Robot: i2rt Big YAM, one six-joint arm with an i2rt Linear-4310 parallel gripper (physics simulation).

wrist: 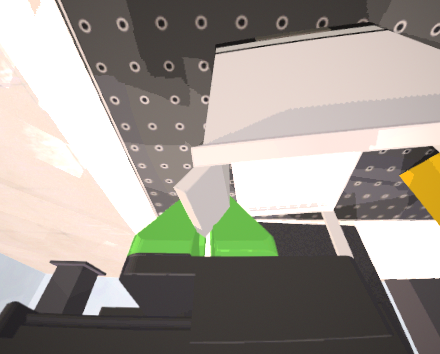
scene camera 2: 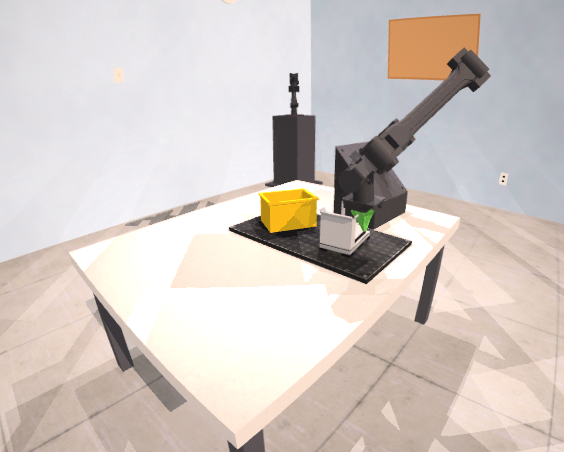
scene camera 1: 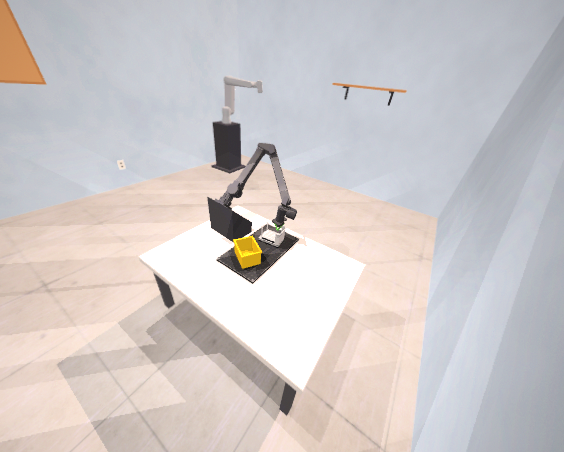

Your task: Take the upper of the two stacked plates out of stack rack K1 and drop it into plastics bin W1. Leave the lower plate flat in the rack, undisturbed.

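Frame: origin at the arm's base, x back, y up, z left, level; metres.
Seen in the pictures: gripper, fingertip midpoint: (scene camera 2: 364, 230) (scene camera 1: 277, 230); arm's base, link origin: (scene camera 1: 222, 205).
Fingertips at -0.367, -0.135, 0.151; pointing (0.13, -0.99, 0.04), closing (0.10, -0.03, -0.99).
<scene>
Pixels of each thing's top centre, then the offset from my fingertips to it, as dx, dy, dz. "spot": a spot on its surface instead. Level surfaces: height alone.
- Stack rack K1, top centre: (wrist: 327, 272) (scene camera 2: 347, 205) (scene camera 1: 272, 227) +0.004, +0.061, -0.062
- white flat plate surface, surface spot: (wrist: 295, 182) (scene camera 1: 270, 234) spot: +0.015, -0.008, -0.064
- Plastics bin W1, top centre: (scene camera 2: 287, 195) (scene camera 1: 247, 245) +0.032, +0.040, -0.301
- white table, surface height: dy -0.072
Stack rack K1 (scene camera 1: 281, 237) (scene camera 2: 336, 230) (wrist: 320, 75) is a small white rack on the black board, with a tall wall, angled corner pieces and thin posts. A white flat plate surface (scene camera 1: 270, 234) (wrist: 295, 182) lies in it; I cannot tell the upper and lower plates apart. Plastics bin W1 (scene camera 1: 248, 258) (scene camera 2: 290, 216) (wrist: 426, 185) is a yellow open box beside the rack. My gripper (scene camera 1: 278, 228) (scene camera 2: 363, 228) (wrist: 208, 240) is shut and empty, green fingers pointing down at the rack's side. In the wrist view a white corner piece hides the fingertips.
The black perforated board (scene camera 1: 252, 275) (scene camera 2: 367, 270) (wrist: 150, 85) lies on the white table (scene camera 1: 305, 310) (scene camera 2: 200, 340). The arm's dark mount (scene camera 1: 220, 220) (scene camera 2: 395, 205) stands behind the board. A second arm on a dark pedestal (scene camera 1: 227, 145) (scene camera 2: 294, 150) stands beyond the table.
</scene>
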